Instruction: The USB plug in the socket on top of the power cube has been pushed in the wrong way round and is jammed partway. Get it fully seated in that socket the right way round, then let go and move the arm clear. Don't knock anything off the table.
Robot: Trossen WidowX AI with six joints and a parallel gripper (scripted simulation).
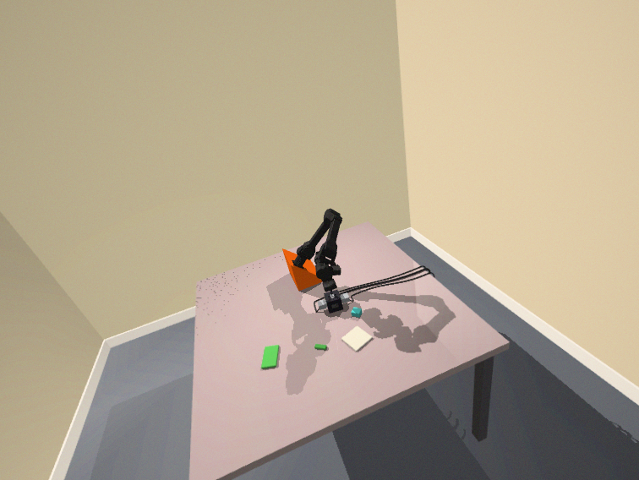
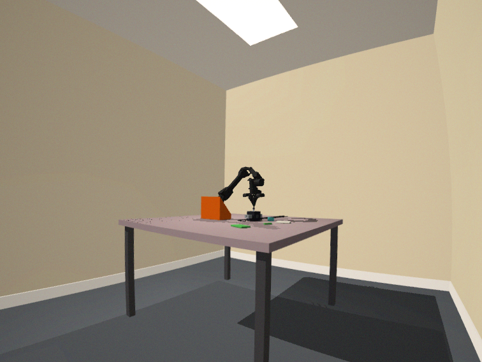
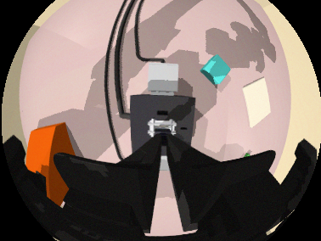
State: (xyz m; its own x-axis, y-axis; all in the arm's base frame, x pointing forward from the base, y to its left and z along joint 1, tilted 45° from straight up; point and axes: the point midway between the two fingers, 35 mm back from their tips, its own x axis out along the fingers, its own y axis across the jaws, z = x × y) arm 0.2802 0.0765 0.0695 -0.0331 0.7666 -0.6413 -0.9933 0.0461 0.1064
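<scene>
Now: the USB plug 20 mm below my gripper tip. Round my gripper tip: green card: 160 mm ahead, 380 mm to the right, 110 mm below; then teal cube: 110 mm ahead, 80 mm to the left, 100 mm below; then cream pad: 250 mm ahead, 20 mm to the left, 110 mm below.
</scene>
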